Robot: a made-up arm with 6 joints.
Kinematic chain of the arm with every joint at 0, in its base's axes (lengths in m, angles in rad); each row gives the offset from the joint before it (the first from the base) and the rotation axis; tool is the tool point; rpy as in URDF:
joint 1: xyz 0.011 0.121 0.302 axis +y
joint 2: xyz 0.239 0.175 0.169 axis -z
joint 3: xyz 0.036 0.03 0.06 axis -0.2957 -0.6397 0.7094
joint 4: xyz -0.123 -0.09 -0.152 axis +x
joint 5: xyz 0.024 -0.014 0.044 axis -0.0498 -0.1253 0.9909
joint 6: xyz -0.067 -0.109 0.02 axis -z
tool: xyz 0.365 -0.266 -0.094 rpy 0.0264 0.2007 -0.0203
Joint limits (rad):
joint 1: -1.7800..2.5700
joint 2: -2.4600..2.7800
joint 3: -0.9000..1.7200
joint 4: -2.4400..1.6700
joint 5: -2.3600..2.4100
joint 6: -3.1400..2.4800
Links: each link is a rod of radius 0.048 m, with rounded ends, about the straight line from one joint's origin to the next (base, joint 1, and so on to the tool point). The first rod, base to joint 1, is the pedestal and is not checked.
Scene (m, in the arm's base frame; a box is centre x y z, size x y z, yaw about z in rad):
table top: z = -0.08
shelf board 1: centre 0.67 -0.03 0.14 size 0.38 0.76 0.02 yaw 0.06
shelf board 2: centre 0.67 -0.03 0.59 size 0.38 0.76 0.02 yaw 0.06
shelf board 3: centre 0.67 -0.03 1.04 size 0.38 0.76 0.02 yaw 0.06
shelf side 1: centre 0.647 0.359 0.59 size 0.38 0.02 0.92 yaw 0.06
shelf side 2: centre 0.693 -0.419 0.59 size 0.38 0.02 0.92 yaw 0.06
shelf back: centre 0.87 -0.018 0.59 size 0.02 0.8 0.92 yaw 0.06
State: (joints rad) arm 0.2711 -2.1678 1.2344 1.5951 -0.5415 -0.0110
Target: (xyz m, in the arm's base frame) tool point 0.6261 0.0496 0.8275
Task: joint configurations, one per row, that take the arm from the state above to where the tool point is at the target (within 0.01 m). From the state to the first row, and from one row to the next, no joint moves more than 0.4 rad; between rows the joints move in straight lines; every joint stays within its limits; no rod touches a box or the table.
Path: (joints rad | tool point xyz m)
1: -0.0989 -2.2262 1.2663 1.3182 -0.8957 0.1490 | 0.1777 0.8459 0.1041
2: -0.4688 -2.2847 1.2982 1.0413 -1.2500 0.3090 | 0.4080 0.8824 0.3273
3: -0.8388 -2.3431 1.3301 0.7645 -1.6042 0.4689 | 0.4535 0.7893 0.6420
4: -1.2088 -2.4016 1.3620 0.4876 -1.9585 0.6289 | 0.3378 0.5967 0.8575
5: -1.5788 -2.4600 1.3940 0.2107 -2.3127 0.7889 | 0.1848 0.3734 0.8876
6: -1.5646 -2.3733 1.1135 0.5755 -2.0762 0.6645 | 0.1006 0.3682 1.0098
7: -1.5505 -2.2865 0.8331 0.9403 -1.8397 0.5402 | 0.1302 0.3402 1.0551
8: -1.5363 -2.1998 0.5527 1.3052 -1.6032 0.4158 | 0.2453 0.2226 1.0099
9: -1.5222 -2.1131 0.2723 1.6700 -1.3666 0.2914 | 0.3327 0.0320 0.8275
10: -1.2192 -2.1951 0.2672 1.6649 -1.4222 0.5510 | 0.4214 0.0000 0.8480
11: -0.9163 -2.2772 0.2621 1.6598 -1.4777 0.8106 | 0.5208 0.0070 0.8524
12: -0.6133 -2.3592 0.2569 1.6548 -1.5333 1.0702 | 0.6261 0.0496 0.8275

